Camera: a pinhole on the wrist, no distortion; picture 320 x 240 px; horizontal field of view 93.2 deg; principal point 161.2 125.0 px. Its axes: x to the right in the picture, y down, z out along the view. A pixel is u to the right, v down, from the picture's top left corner.
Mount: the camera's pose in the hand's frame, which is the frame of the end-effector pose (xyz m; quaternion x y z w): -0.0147 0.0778 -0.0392 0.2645 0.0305 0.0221 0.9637
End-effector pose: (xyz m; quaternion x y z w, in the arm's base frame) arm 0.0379 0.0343 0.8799 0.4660 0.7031 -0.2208 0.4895
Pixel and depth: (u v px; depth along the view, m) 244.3 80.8 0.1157
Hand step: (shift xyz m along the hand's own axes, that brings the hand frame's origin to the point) 0.0577 -0.0063 0.0398
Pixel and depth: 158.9 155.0 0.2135
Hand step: -0.0040 0.0054 0.1658
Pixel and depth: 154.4 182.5 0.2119
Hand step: -0.0114 0.0387 0.1843
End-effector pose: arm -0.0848 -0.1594 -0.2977 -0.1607 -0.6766 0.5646 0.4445
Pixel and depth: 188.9 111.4 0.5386
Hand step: 0.1229 -0.2318 0.3937
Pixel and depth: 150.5 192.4 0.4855
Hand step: -0.0204 0.0148 0.4896
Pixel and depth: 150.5 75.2 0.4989
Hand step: -0.0104 -0.3190 0.3067
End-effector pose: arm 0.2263 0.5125 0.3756 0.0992 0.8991 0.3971 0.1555
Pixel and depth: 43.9 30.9 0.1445
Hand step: -0.1138 -0.0794 0.0442
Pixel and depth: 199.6 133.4 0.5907
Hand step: 0.1755 -0.1855 0.4775
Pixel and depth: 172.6 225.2 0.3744
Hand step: 0.0333 0.1021 0.4075
